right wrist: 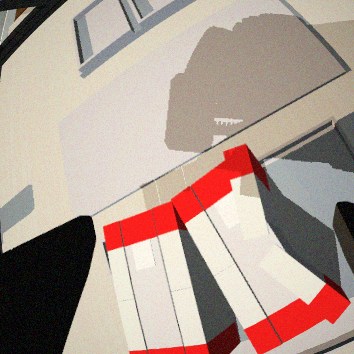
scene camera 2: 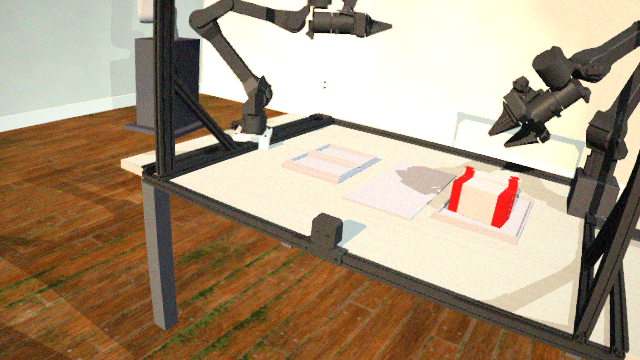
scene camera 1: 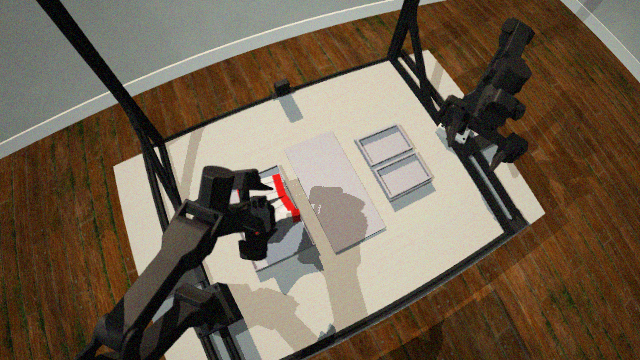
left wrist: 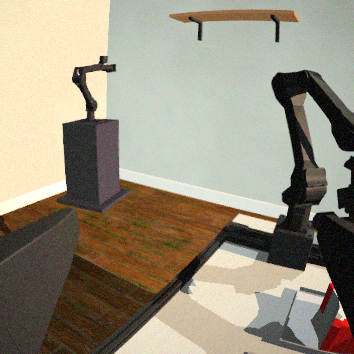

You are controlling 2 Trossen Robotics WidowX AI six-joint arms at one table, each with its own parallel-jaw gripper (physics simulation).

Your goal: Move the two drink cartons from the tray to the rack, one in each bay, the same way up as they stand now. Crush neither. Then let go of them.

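Where they show: left gripper, fingertip midpoint: (scene camera 2: 390,25) (scene camera 1: 470,159) (left wrist: 203,225); right gripper, fingertip midpoint: (right wrist: 218,222) (scene camera 2: 496,140) (scene camera 1: 274,209); left arm's base, link origin: (scene camera 2: 253,131); right arm's base, link origin: (scene camera 2: 597,177) (scene camera 1: 207,310) (left wrist: 295,225).
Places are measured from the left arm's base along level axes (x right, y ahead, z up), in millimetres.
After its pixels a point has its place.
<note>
Two white drink cartons with red bands at both ends sit side by side in the grey tray (scene camera 1: 290,237) {x 249, y 593, z -30 mm} (right wrist: 305,182) {x 244, y 577, z -30 mm} (scene camera 2: 461,221) {x 431, y 488, z -22 mm}. In the right wrist view I see the left carton (right wrist: 147,288) {x 372, y 539, z 38 mm} and the right carton (right wrist: 225,260) {x 321, y 572, z 38 mm}. Their red ends also show in scene camera 1 (scene camera 1: 283,194) {x 318, y 520, z 38 mm}, scene camera 2 (scene camera 2: 461,189) {x 374, y 494, z 25 mm} and the left wrist view (left wrist: 337,326) {x 262, y 534, z 38 mm}. My right gripper (scene camera 1: 270,194) (right wrist: 218,222) {x 296, y 581, z 117 mm} is open and hangs just above the cartons, touching neither. My left gripper (scene camera 2: 379,26) {x 2, y 350, z 327 mm} (scene camera 1: 456,130) (left wrist: 203,225) {x 2, y 350, z 327 mm} is open and empty, high up at its own end of the table. The two-bay rack (scene camera 1: 394,158) {x 123, y 225, z -26 mm} (scene camera 2: 311,169) {x 213, y 176, z -21 mm} (right wrist: 116,48) {x 199, y 275, z -30 mm} is empty.
A pale flat mat (scene camera 1: 318,161) {x 309, y 361, z -32 mm} (scene camera 2: 383,193) {x 297, y 343, z -32 mm} (right wrist: 123,123) {x 284, y 370, z -32 mm} lies between the tray and the rack. A small black block (scene camera 1: 281,86) {x 541, y 224, z 15 mm} (scene camera 2: 326,230) {x 561, y 212, z 2 mm} sits on the table's edge rail. Black frame posts (scene camera 1: 406,28) {x 298, y -141, z 134 mm} (scene camera 2: 163,89) {x 323, y -147, z 169 mm} rise at the corners.
</note>
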